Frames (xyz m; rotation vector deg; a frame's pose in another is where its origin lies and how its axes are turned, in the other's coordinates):
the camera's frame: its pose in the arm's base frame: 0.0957 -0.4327 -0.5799 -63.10 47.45 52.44
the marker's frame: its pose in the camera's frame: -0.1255 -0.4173 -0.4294 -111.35 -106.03 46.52
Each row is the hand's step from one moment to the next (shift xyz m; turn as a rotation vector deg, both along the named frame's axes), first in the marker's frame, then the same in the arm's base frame.
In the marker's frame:
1: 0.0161 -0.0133 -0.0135 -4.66 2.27 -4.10
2: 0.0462 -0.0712 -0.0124 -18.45 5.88 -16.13
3: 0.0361 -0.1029 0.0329 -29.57 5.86 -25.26
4: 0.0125 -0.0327 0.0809 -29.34 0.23 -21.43
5: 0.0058 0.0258 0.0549 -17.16 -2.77 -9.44
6: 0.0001 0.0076 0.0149 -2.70 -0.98 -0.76
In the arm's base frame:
1: -0.0168 0.0183 -0.0008 5.85 2.57 -1.71
2: -0.0646 0.0437 0.0357 22.06 11.46 -4.15
3: -0.0748 0.0172 0.0842 34.02 19.43 -3.47
4: -0.0381 -0.0575 0.0548 31.15 18.52 2.64
5: -0.0069 -0.0605 -0.0014 16.63 9.36 5.19
6: -0.0003 -0.0167 -0.0003 2.29 1.07 1.56

